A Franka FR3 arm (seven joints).
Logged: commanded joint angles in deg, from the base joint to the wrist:
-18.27 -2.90 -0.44 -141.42 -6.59 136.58 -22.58
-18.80 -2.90 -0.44 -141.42 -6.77 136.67 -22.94
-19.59 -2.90 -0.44 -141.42 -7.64 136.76 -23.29
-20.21 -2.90 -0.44 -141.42 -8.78 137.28 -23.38
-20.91 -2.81 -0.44 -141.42 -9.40 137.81 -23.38
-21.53 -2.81 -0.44 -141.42 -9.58 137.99 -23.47
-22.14 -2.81 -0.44 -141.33 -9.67 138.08 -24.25
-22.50 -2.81 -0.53 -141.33 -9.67 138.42 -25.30
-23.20 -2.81 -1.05 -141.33 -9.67 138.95 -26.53
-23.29 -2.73 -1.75 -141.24 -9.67 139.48 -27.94
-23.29 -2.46 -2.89 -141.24 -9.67 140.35 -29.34
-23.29 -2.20 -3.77 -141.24 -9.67 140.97 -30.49
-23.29 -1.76 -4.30 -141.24 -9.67 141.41 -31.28
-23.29 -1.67 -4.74 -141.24 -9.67 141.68 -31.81
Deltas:
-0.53 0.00 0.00 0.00 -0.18 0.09 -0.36
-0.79 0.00 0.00 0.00 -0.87 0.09 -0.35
-0.62 0.00 0.00 0.00 -1.14 0.52 -0.09
-0.70 0.09 0.00 0.00 -0.62 0.53 0.00
-0.62 0.00 0.00 0.00 -0.18 0.18 -0.09
-0.61 0.00 0.00 0.09 -0.09 0.09 -0.78
-0.36 0.00 -0.09 0.00 0.00 0.34 -1.05
-0.70 0.00 -0.52 0.00 0.00 0.53 -1.23
-0.09 0.08 -0.70 0.09 0.00 0.53 -1.41
0.00 0.27 -1.14 0.00 0.00 0.87 -1.40
0.00 0.26 -0.88 0.00 0.00 0.62 -1.15
0.00 0.44 -0.53 0.00 0.00 0.44 -0.79
0.00 0.09 -0.44 0.00 0.00 0.27 -0.53

